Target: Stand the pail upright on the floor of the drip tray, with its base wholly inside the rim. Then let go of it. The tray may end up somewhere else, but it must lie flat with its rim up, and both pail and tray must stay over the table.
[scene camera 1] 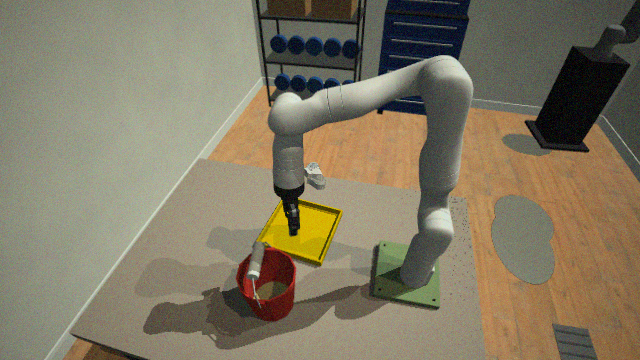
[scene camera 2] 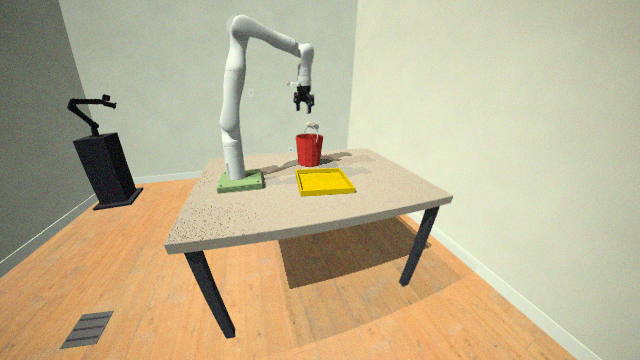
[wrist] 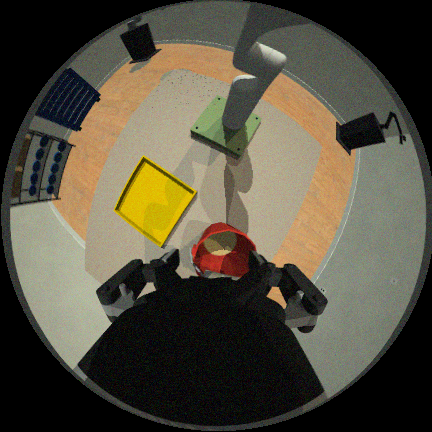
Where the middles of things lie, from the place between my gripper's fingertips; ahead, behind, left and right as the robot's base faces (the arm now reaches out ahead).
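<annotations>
Yellow drip tray [scene camera 1: 318, 223]: 2 cm ahead of my hand, 23 cm to the right of it, 32 cm below it.
</annotations>
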